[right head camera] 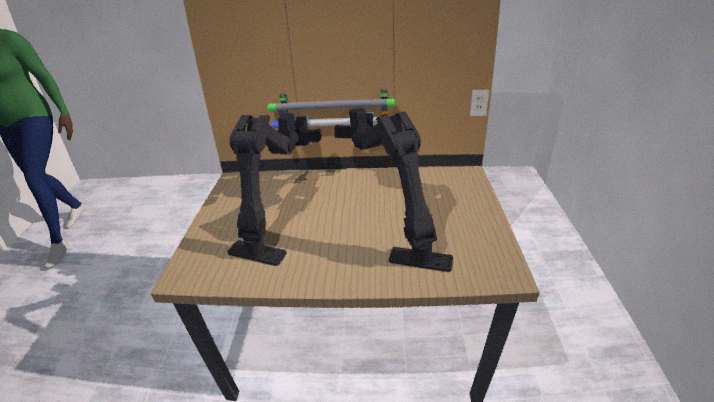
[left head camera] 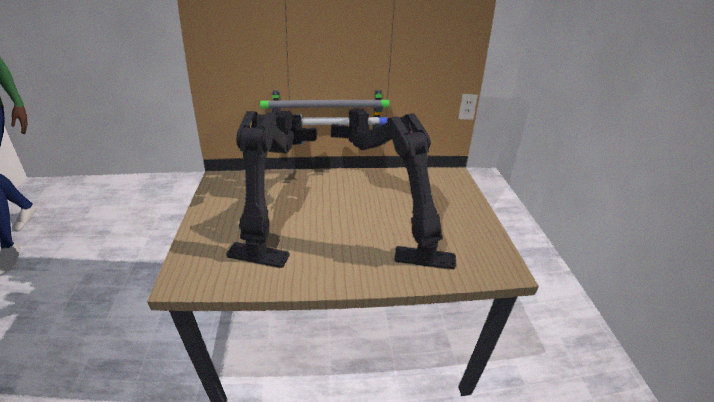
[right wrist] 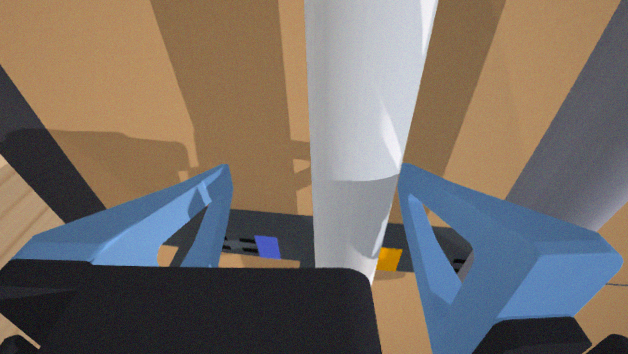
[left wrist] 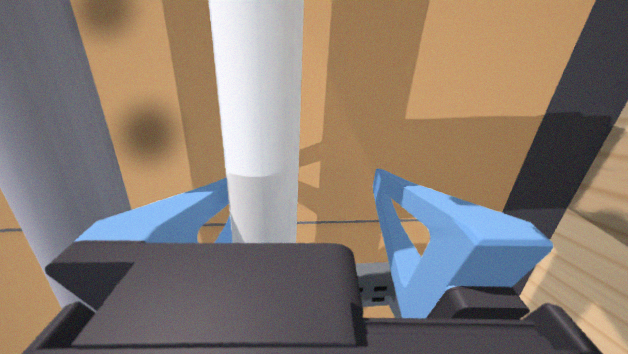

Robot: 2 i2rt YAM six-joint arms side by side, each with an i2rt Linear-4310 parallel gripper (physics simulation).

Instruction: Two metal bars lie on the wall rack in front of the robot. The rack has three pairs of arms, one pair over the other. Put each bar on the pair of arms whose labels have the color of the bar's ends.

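Places are measured from the left arm's base along level axes (x ahead, y left, z up), in centimetres.
Pixels of known places: left gripper, fingertip midpoint: (right head camera: 308,125) (left wrist: 313,177); right gripper, fingertip midpoint: (right head camera: 367,122) (right wrist: 315,175); left arm's base, link origin: (right head camera: 256,253) (left head camera: 257,255); right arm's base, link origin: (right head camera: 420,260) (left head camera: 425,258).
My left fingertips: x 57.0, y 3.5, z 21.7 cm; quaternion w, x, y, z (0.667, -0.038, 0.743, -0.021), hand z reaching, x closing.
Note:
For each thing: its top centre in the pictures, then the offset to it from my left fingertips. "pt": a spot on its surface instead. Level surfaces: height alone.
- grey bar, top centre: (left head camera: 325,99) (right head camera: 330,100) dx -0.1, dy -11.0, dz +11.7 cm
- white bar, top centre: (left head camera: 325,117) (right head camera: 332,118) dx -0.3, dy -11.2, dz +4.2 cm
- orange label, surface spot: (right wrist: 389,259) pt dx +7.8, dy -31.0, dz +5.4 cm
- blue label, surface spot: (right wrist: 268,247) pt dx +7.8, dy -31.0, dz -2.2 cm
- rack, top centre: (right wrist: 554,298) (right head camera: 384,91) (left head camera: 379,92) dx +6.3, dy -31.5, dz +14.7 cm
- brown wall panel, surface spot: (left head camera: 340,50) (right head camera: 343,51) pt dx +5.4, dy -15.6, dz +30.6 cm
- wooden table, surface height: dz -21.8 cm
- dark strip, surface spot: (right head camera: 435,160) pt dx +16.1, dy -52.2, dz -18.6 cm
The grey bar (left head camera: 325,103) (right head camera: 332,104) (left wrist: 40,100) (right wrist: 575,125) has green ends and lies level at the rack's top arms, by the green labels (left head camera: 378,95) (right head camera: 384,95). The white bar (left head camera: 325,121) (right head camera: 330,121) (left wrist: 262,100) (right wrist: 360,100) has blue ends and is level below it. In the right wrist view, the orange label (right wrist: 389,259) shows beside the white bar and the blue label (right wrist: 268,247) farther left. My left gripper (left wrist: 313,177) and right gripper (right wrist: 316,167) are open around the white bar, each with one finger close to it. The bar's seats are hidden.
The rack (right wrist: 295,229) is fixed to the brown wall panel (left head camera: 340,50) (right head camera: 345,50) behind the wooden table (left head camera: 345,280) (right head camera: 345,280). A dark strip (left head camera: 430,161) (right head camera: 435,160) runs along the panel's foot. A person (right head camera: 30,90) stands at the far left.

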